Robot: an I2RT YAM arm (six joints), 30 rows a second.
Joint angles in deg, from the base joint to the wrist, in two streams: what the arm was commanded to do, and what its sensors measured. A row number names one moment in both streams.
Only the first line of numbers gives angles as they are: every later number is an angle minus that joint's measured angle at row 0.
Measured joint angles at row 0:
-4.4 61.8 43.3 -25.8 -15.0 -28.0
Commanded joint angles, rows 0 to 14:
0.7 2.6 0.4 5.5 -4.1 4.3
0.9 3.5 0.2 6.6 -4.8 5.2
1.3 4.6 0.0 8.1 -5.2 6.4
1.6 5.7 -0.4 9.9 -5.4 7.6
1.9 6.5 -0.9 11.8 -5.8 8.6
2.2 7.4 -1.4 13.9 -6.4 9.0
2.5 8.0 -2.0 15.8 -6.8 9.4
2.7 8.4 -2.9 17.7 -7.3 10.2
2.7 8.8 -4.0 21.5 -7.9 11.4
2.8 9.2 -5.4 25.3 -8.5 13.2
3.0 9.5 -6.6 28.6 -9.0 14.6
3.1 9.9 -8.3 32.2 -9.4 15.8
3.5 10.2 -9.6 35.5 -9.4 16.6
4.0 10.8 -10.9 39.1 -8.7 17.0
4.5 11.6 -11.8 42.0 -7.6 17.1
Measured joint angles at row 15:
3.3 9.7 -9.0 29.5 -7.2 12.6
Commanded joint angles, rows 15 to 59:
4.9 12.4 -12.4 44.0 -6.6 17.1
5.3 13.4 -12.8 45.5 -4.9 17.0
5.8 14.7 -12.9 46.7 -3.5 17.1
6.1 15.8 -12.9 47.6 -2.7 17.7
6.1 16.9 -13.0 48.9 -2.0 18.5
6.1 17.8 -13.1 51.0 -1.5 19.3
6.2 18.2 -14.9 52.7 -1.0 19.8
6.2 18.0 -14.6 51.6 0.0 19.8
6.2 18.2 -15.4 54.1 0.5 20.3
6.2 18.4 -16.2 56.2 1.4 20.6
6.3 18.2 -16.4 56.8 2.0 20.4
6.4 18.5 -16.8 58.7 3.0 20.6
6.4 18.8 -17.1 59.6 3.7 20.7
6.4 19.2 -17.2 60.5 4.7 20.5
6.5 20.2 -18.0 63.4 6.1 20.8
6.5 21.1 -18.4 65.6 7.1 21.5
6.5 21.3 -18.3 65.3 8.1 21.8
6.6 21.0 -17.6 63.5 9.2 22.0
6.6 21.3 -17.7 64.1 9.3 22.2
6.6 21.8 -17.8 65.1 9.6 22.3
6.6 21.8 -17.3 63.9 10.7 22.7
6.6 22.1 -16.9 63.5 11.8 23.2
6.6 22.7 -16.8 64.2 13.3 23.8
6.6 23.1 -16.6 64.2 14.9 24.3
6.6 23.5 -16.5 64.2 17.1 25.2
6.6 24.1 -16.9 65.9 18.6 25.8
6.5 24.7 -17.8 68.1 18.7 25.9
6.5 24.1 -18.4 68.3 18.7 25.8
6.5 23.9 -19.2 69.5 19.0 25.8
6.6 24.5 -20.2 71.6 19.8 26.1
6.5 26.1 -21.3 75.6 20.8 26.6
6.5 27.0 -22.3 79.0 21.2 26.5
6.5 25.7 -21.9 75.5 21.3 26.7
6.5 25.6 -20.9 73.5 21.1 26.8
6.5 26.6 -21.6 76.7 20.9 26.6
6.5 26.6 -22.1 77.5 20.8 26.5
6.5 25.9 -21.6 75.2 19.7 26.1
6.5 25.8 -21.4 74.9 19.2 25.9
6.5 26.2 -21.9 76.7 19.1 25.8
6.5 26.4 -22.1 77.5 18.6 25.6
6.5 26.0 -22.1 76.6 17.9 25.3
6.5 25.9 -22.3 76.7 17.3 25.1
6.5 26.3 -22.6 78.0 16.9 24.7
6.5 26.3 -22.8 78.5 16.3 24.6
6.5 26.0 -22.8 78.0 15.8 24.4
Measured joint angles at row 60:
6.4 24.7 -21.1 79.7 18.2 23.6
